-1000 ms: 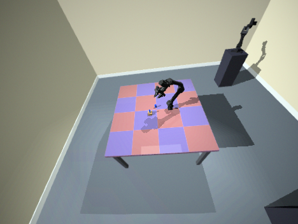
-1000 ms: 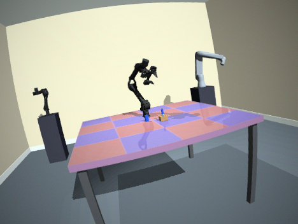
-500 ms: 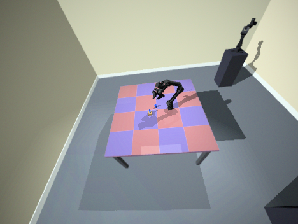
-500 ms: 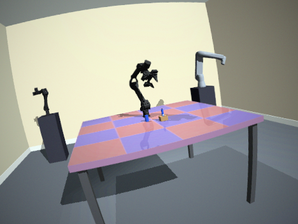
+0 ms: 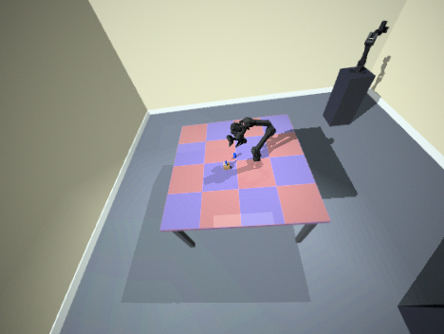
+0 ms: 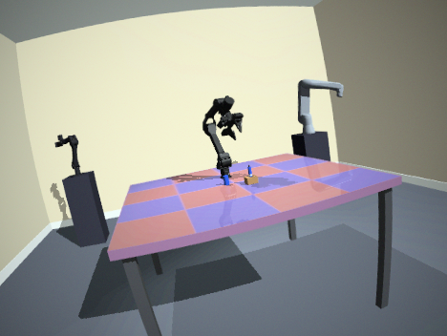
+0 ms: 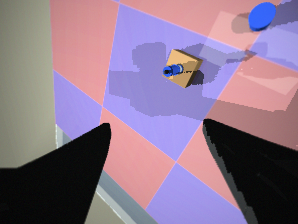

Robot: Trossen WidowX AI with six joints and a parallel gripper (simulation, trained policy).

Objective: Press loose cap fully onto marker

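The blue cap is 230 mm below my gripper tip, 110 mm to the right of it and 10 mm behind it. From my gripper tip the other things lie so: small tan holder block (240 mm below, 80 mm ahead, 10 mm to the left).
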